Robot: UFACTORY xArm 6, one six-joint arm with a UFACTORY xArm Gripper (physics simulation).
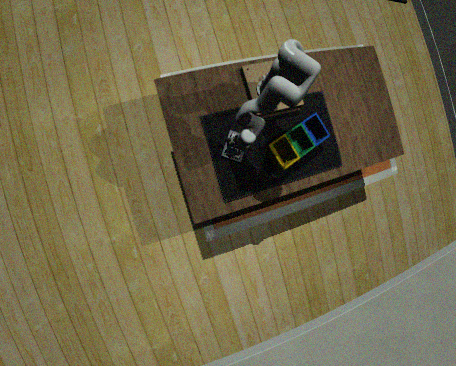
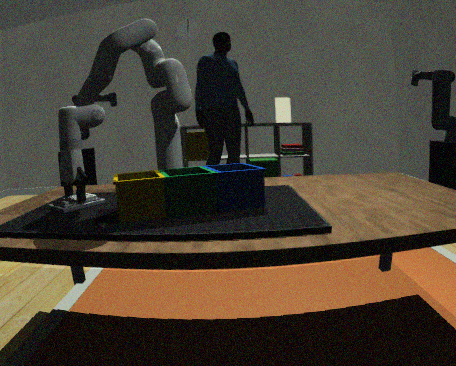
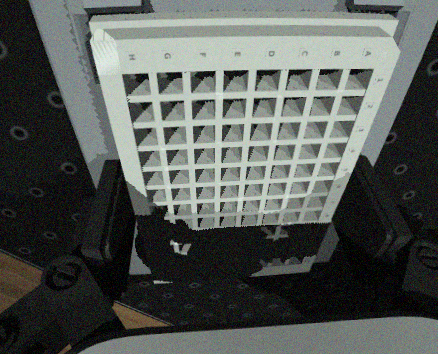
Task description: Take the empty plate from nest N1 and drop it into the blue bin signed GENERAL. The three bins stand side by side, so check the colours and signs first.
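Places are measured from the arm's base along level axes (x ahead, y left, z up), in metres.
Pixels of known places: gripper, fingertip midpoint: (image 1: 235, 146) (image 2: 75, 200) (image 3: 236, 183).
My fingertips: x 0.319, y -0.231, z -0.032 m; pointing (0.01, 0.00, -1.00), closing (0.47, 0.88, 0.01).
Observation:
Ahead of a thing's pixels: the offset from my fingertips to its top centre. "spot": to the spot under its first point. Level surfaces: height alone.
The pale empty plate {dx +0.000, dy +0.001, dz +0.010 m} (image 3: 220, 55), a grid of square wells lettered A to H, lies level in the grey nest (image 3: 60, 90) (image 2: 86, 205), at the left of the black mat. My gripper (image 3: 236, 183) (image 2: 74, 192) points down over it and is shut on the plate, one dark finger at each side. Dark shadow covers the plate's near end. The blue bin (image 2: 240, 191) (image 1: 323, 124) is the right one of three. The signs on the bins and the nest's label cannot be read.
The green bin {dx +0.011, dy +0.382, dz +0.082 m} (image 2: 191, 194) stands in the middle of the row and the yellow bin {spot: dx +0.140, dy +0.305, dz +0.034 m} (image 2: 141, 199) nearest my gripper. All stand on the black mat {dz -0.018 m} (image 2: 295, 215) on the wooden table {dz -0.031 m} (image 2: 390, 200). A person (image 2: 220, 95) and a shelf unit (image 2: 308, 145) are behind the table.

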